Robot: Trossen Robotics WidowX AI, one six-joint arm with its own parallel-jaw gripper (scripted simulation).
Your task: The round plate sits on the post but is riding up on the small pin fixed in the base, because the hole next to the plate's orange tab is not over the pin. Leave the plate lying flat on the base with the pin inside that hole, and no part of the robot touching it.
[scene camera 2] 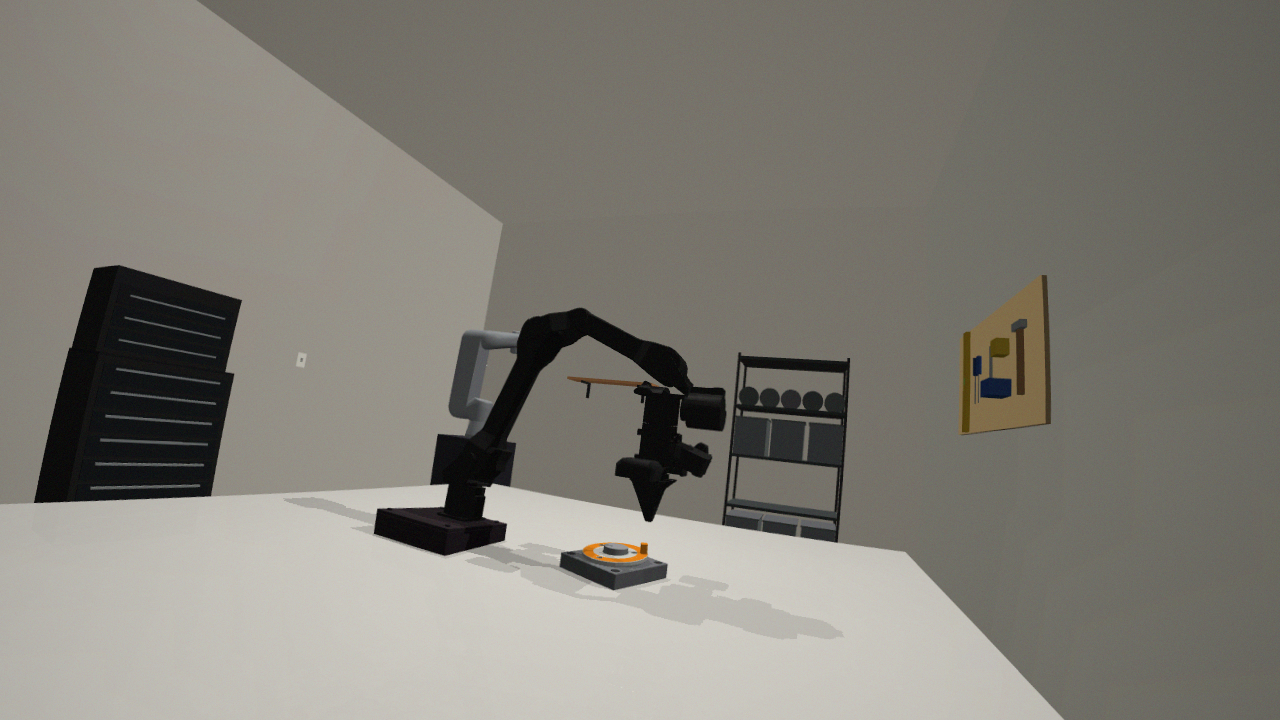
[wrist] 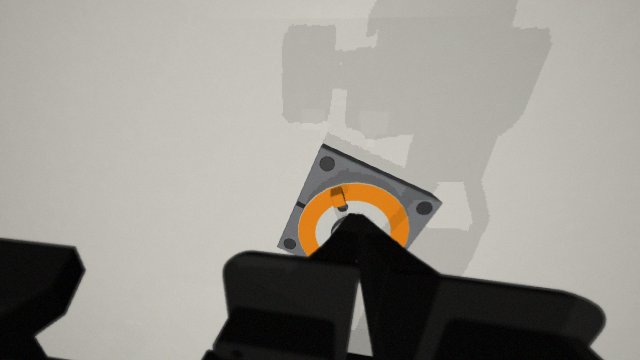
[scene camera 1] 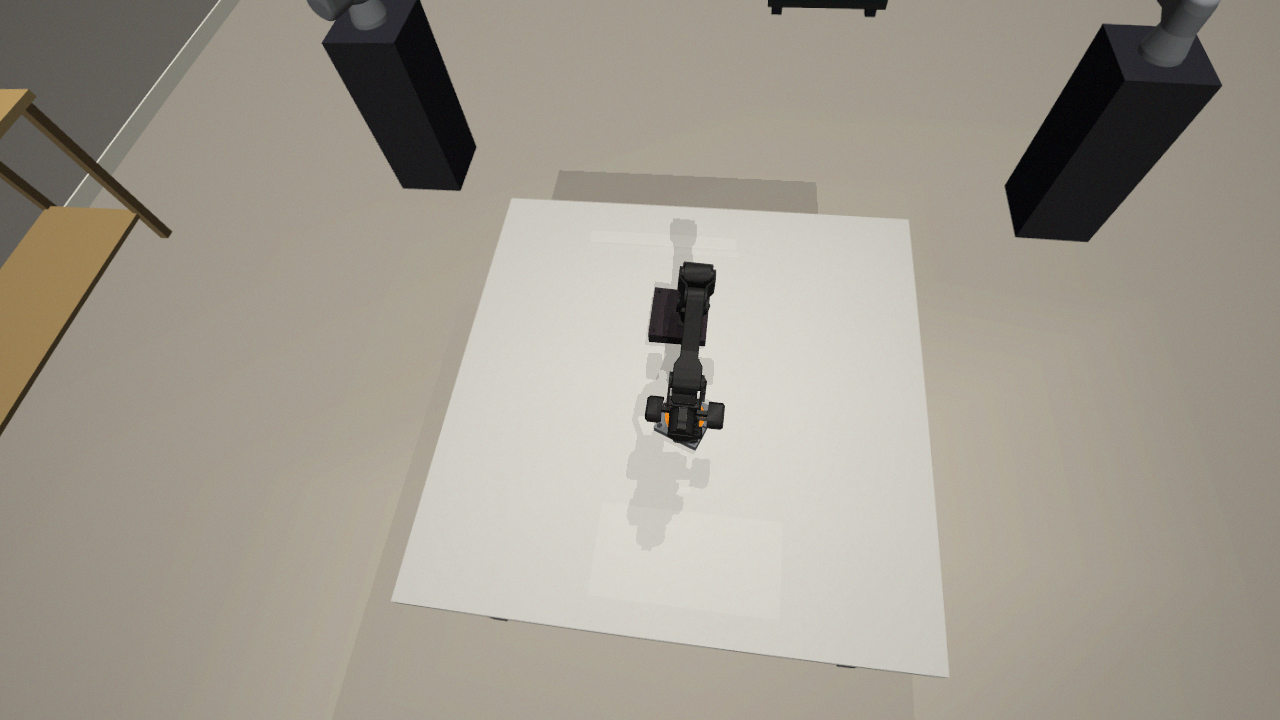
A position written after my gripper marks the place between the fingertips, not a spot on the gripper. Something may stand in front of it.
My gripper (scene camera 2: pixel 648 521) is shut, with nothing in its grasp. I also see a round plate (scene camera 2: pixel 594 553).
The round plate is seen too in the wrist view (wrist: pixel 379 205). My gripper shows as well in the wrist view (wrist: pixel 354 220) and in scene camera 1 (scene camera 1: pixel 685 425).
